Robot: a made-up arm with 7 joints.
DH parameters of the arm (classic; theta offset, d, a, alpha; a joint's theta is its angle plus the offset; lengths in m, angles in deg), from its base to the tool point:
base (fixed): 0 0 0 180
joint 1: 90 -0.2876 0.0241 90
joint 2: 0 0.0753 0.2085 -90
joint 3: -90 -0.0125 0.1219 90
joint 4: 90 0.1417 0.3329 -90
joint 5: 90 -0.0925 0.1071 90
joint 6: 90 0.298 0.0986 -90
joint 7: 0 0.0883 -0.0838 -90
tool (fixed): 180 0.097 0 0
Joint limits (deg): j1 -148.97..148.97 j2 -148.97..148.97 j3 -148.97..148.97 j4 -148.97..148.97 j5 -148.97..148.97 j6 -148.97..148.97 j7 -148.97..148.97
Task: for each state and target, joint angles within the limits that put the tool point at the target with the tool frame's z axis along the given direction. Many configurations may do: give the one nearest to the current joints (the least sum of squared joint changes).
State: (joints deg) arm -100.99 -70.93 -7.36 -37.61 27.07 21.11 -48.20
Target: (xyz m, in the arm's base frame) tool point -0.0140 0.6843 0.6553 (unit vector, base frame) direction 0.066 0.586 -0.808
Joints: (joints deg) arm -115.59 -68.78 24.41 -64.21 59.82 59.94 -62.08
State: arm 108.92 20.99 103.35 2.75 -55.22 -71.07 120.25
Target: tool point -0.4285 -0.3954 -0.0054 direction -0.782 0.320 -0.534
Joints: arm 148.97 8.82 86.89 52.89 -70.90 -31.57 108.61
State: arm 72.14 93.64 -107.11 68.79 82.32 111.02 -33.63
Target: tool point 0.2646 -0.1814 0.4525 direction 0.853 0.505 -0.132
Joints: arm 109.53 138.83 -119.89 43.99 79.35 106.62 -29.71
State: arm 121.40 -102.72 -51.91 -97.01 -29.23 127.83 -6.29
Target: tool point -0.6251 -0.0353 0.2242 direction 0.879 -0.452 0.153
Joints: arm 136.10 -131.22 -51.24 -48.19 -8.67 137.72 5.01
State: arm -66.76 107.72 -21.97 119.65 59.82 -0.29 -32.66
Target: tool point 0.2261 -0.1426 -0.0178 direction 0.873 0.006 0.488
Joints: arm -67.45 95.95 -15.34 129.03 82.77 10.06 -63.76
